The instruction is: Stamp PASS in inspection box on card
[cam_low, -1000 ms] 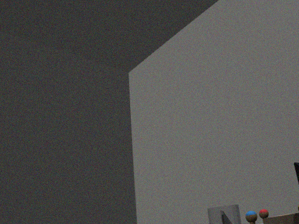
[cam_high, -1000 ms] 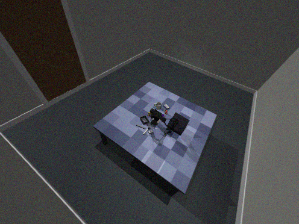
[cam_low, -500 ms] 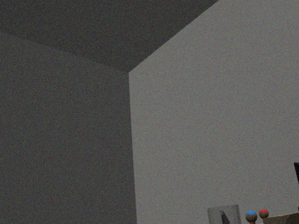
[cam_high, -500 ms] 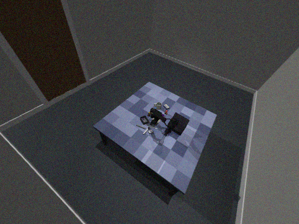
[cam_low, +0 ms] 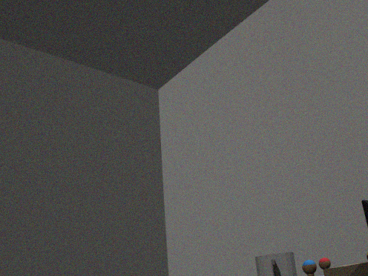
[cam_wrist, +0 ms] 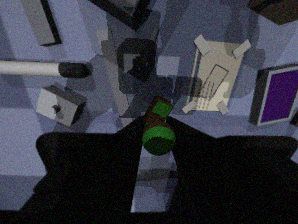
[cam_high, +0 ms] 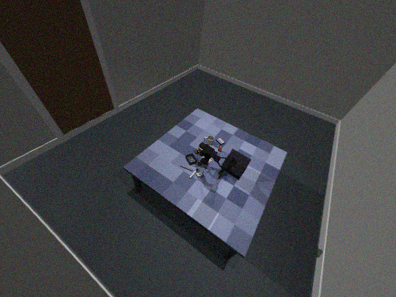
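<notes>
The ink pad lies 200 mm to the right of my gripper tip, 60 mm below it and 10 mm ahead of it. The rest, counted from my gripper tip: grey box 140 mm to the left, 50 mm below, 10 mm behind; green-knobbed stamp right at my gripper tip; card 90 mm to the right, 70 mm below, 40 mm ahead.
</notes>
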